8 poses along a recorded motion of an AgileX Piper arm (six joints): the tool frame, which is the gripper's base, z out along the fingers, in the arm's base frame.
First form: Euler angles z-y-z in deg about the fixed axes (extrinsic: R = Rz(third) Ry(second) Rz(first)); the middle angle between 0 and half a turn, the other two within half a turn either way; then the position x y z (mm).
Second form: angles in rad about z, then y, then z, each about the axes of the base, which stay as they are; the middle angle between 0 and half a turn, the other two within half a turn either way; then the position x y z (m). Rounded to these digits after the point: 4 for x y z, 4 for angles.
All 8 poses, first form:
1: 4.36, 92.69, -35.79, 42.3, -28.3, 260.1
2: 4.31, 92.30, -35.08, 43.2, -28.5, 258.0
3: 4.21, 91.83, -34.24, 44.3, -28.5, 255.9
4: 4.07, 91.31, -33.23, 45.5, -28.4, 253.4
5: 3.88, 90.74, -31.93, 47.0, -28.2, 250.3
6: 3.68, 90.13, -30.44, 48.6, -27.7, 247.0
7: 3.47, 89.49, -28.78, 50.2, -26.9, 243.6
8: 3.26, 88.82, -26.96, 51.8, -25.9, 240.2
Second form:
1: 0.0761, 1.6177, -0.6247, 0.0423, -0.0283, 0.2601
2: 0.0752, 1.6109, -0.6123, 0.0432, -0.0285, 0.2580
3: 0.0735, 1.6027, -0.5976, 0.0443, -0.0285, 0.2559
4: 0.0710, 1.5937, -0.5800, 0.0455, -0.0284, 0.2534
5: 0.0677, 1.5837, -0.5573, 0.0470, -0.0282, 0.2503
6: 0.0642, 1.5731, -0.5313, 0.0486, -0.0277, 0.2470
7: 0.0606, 1.5619, -0.5023, 0.0502, -0.0269, 0.2436
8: 0.0569, 1.5502, -0.4705, 0.0518, -0.0259, 0.2402
